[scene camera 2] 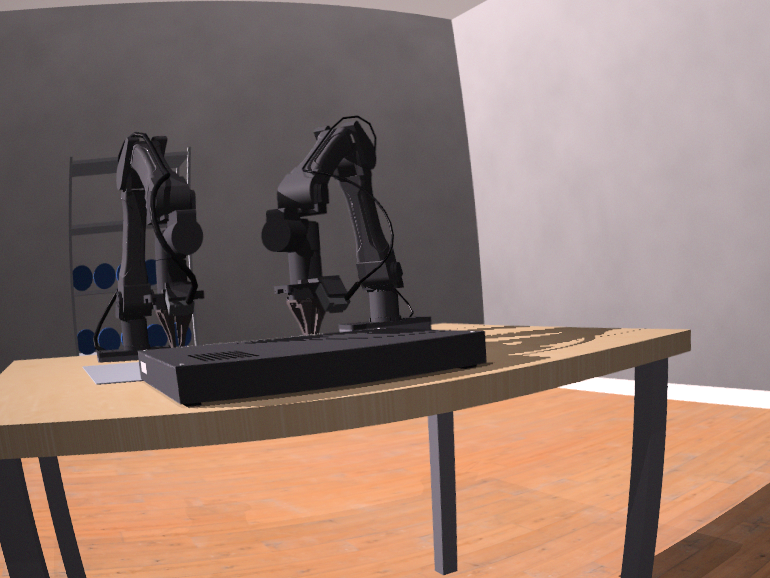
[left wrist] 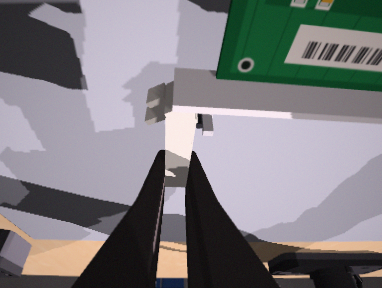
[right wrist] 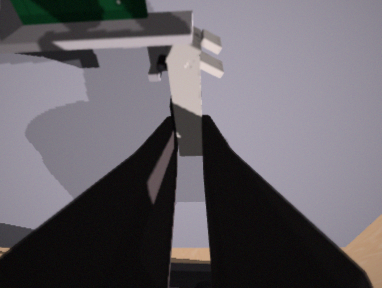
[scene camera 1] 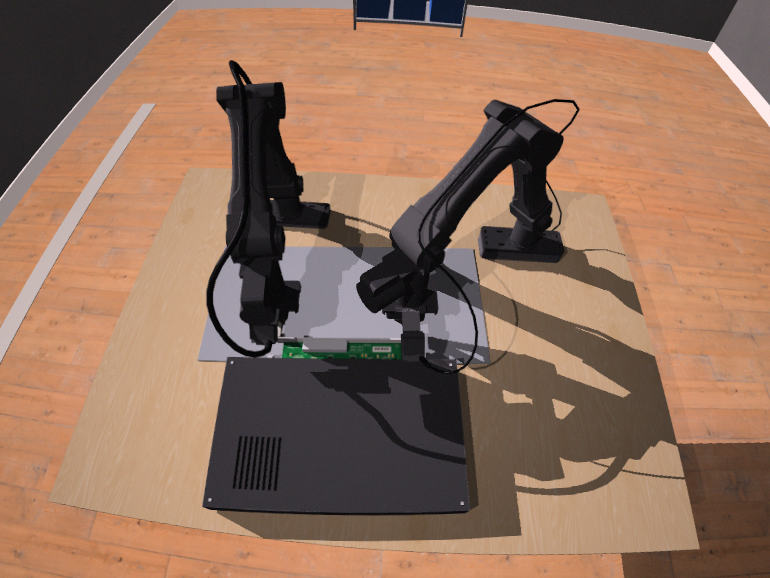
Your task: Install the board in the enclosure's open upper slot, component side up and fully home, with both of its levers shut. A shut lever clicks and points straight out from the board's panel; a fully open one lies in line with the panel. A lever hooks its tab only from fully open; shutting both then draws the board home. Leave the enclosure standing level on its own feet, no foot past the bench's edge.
my left gripper: scene camera 2; left wrist 176,157; scene camera 1; not seen in the right wrist view (out of frame)
black enclosure: scene camera 2 267,367; scene camera 1 292,435; not seen in the left wrist view (out of frame); not seen in the right wrist view (out of frame)
same spot on grey mat: (left wrist: 83,150) = (scene camera 1: 433,316)
same spot on my left gripper: (scene camera 1: 397,317) = (scene camera 2: 303,295)
